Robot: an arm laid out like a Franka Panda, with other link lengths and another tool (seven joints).
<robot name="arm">
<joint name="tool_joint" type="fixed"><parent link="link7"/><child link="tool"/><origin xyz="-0.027 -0.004 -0.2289" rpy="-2.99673 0 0.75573"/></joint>
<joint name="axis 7" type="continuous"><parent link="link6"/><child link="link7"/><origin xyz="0.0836 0 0"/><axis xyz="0 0 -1"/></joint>
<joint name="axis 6" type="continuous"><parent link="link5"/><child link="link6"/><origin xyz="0 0 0"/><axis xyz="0 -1 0"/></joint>
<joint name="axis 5" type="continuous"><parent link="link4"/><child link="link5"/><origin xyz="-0.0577 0 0.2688"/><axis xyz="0 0 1"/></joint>
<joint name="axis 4" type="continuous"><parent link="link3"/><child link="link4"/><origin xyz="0.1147 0 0"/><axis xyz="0 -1 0"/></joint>
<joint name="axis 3" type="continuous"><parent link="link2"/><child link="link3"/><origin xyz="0 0 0.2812"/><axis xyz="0 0 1"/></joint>
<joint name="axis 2" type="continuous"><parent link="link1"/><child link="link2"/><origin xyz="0 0 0"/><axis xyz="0 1 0"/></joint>
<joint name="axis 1" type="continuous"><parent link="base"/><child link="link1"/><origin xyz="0 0 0.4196"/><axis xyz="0 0 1"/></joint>
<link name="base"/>
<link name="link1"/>
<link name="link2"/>
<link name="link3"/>
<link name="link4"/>
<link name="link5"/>
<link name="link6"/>
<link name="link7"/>
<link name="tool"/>
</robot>
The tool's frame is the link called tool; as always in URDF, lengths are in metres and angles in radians. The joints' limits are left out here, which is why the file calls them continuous.
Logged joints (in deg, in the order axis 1, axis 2, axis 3, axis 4, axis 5, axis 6, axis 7), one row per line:
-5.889 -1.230 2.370 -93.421 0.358 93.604 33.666
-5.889 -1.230 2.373 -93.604 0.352 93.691 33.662
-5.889 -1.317 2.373 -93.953 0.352 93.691 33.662
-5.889 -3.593 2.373 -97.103 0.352 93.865 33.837
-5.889 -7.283 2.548 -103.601 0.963 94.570 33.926
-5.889 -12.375 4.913 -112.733 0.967 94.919 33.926
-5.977 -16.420 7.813 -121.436 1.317 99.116 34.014
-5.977 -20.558 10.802 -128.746 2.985 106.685 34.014
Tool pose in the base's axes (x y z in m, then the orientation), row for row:
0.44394 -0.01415 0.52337 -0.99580 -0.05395 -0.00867 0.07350
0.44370 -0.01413 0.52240 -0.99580 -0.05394 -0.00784 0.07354
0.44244 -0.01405 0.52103 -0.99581 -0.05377 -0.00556 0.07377
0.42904 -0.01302 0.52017 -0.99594 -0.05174 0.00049 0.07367
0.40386 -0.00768 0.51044 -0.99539 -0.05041 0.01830 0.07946
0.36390 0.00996 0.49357 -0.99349 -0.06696 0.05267 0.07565
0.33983 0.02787 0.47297 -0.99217 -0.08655 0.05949 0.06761
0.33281 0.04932 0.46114 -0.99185 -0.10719 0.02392 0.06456
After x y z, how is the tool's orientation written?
As a quaternion, x y z w.
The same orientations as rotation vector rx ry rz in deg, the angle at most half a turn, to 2 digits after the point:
-171.31 -9.28 -1.49
-171.31 -9.28 -1.35
-171.29 -9.25 -0.96
-171.32 -8.90 0.08
-170.64 -8.64 3.14
-170.70 -11.50 9.05
-171.29 -14.94 10.27
-171.55 -18.54 4.14

